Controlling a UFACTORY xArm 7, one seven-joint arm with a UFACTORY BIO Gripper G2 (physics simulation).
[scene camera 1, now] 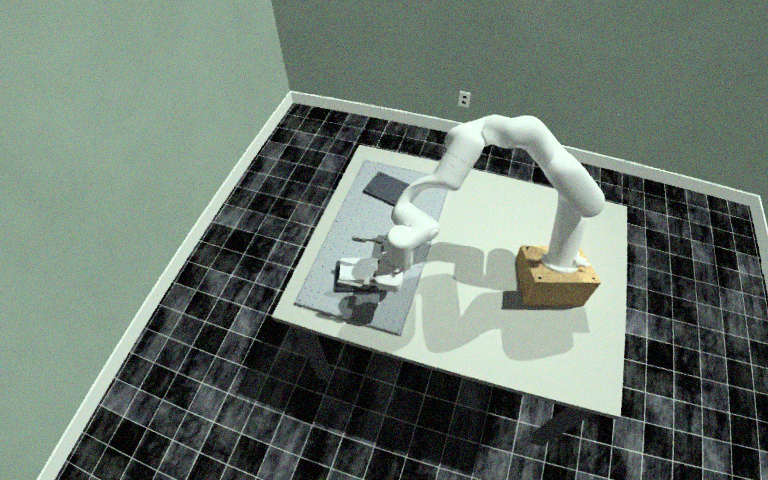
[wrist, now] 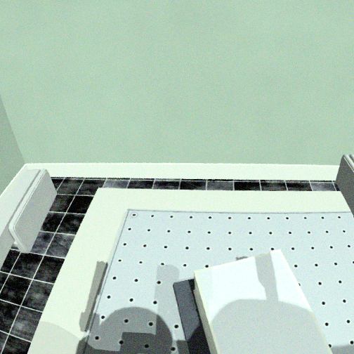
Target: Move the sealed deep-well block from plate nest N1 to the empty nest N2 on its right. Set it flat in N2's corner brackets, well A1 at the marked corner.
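Places are measured from the arm's base along level axes (x left, y down, z back), in millimetres.
Pixels of known places: hand at its tool point: (scene camera 1: 352,260); arm's base at its link origin: (scene camera 1: 560,262).
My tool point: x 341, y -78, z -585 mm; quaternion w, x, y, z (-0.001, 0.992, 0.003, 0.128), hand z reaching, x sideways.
Note:
For each thing: its top centre in the pictures, then the offset to it from my tool point. "pt": a spot on its surface instead. Level surfaces: height alone.
- white sealed deep-well block at its top centre: (scene camera 1: 358,268) dx -47, dy +130, dz -15 mm
- dark plate nest N1 at a spot on its surface: (scene camera 1: 343,288) pt dx +24, dy +172, dz -37 mm
- dark nest N2 at its top centre: (scene camera 1: 388,187) dx -443, dy +169, dz -110 mm
- perforated light board at its surface level: dy +183 mm
- white table at its surface level: dy +196 mm
The white sealed deep-well block (scene camera 1: 352,270) (wrist: 260,320) sits on the dark plate nest N1 (scene camera 1: 343,288) (wrist: 188,312), near the front end of the pegboard. Its lower part is cut off in the wrist view. The dark nest N2 (scene camera 1: 386,187) lies bare toward the board's far end, partly hidden by the arm, and does not show in the wrist view. My gripper (scene camera 1: 360,259) (wrist: 192,197) is wide open and empty, over the N1 area. In the wrist view the block lies low in the picture, right of centre, turned relative to the fingers. Well A1 and the marked corner cannot be made out.
The perforated light board (scene camera 1: 322,291) (wrist: 225,235) lies on the white table (scene camera 1: 481,350) (wrist: 80,250). My arm arches from the wooden base block (scene camera 1: 557,294) over the table. Its shadows fall on the board, the block and the table. Walls stand behind and to the left.

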